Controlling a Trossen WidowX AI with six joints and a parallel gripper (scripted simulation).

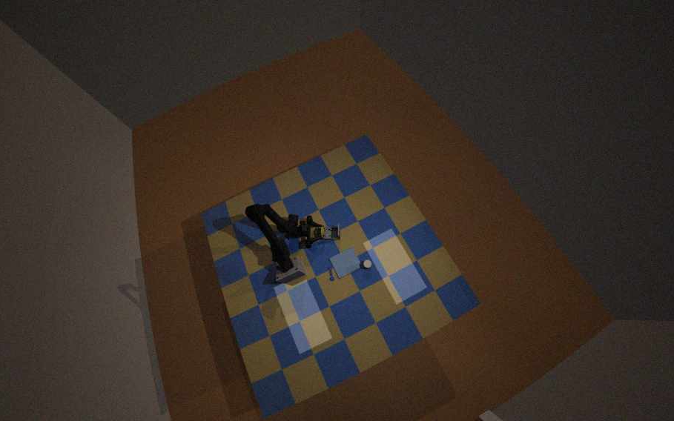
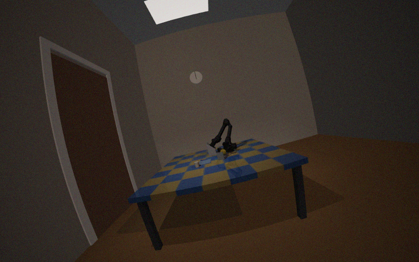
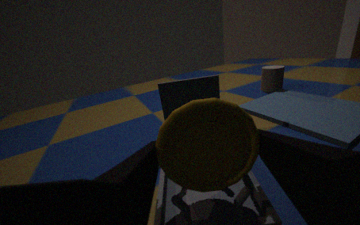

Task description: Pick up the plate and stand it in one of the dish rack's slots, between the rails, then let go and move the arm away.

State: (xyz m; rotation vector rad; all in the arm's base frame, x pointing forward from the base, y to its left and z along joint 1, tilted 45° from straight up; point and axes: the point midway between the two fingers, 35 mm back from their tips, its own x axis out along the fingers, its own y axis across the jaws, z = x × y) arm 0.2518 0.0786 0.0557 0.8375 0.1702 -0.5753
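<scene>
Now: gripper tip 10 mm past the yellow plate. From my gripper tip the other things lie so: light blue mat 10 mm ahead, 210 mm to the right, 50 mm below; then blue spoon 100 mm behind, 230 mm to the right, 50 mm below; then grey dish rack 20 mm ahead, 10 mm to the right, 30 mm below.
</scene>
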